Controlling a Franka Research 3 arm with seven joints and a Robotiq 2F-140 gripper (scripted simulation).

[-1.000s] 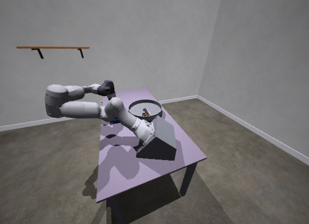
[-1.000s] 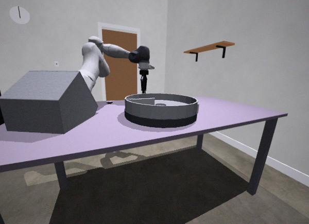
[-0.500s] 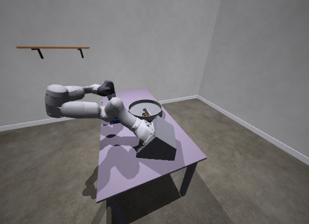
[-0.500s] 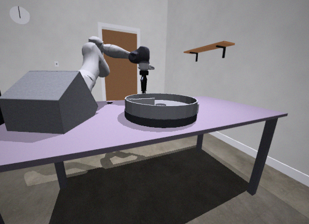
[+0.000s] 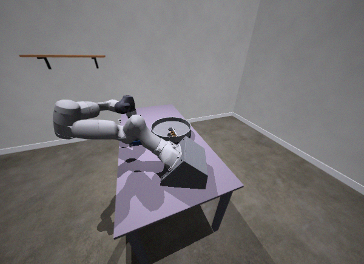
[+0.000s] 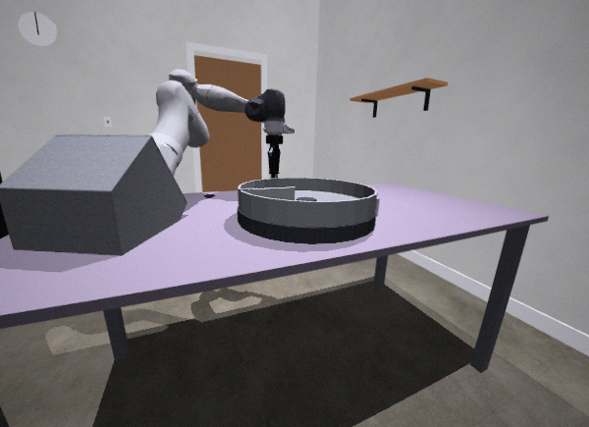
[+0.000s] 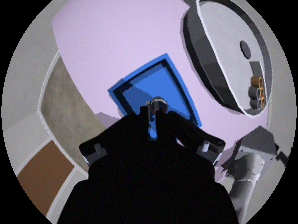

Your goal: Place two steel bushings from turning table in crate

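Now: hand 10 mm past the blue crate, 10 mm to the left of it and 40 mm above it. The rest, counted from my hand: round grey turning table: 40 mm ahead, 360 mm to the right, 10 mm below.
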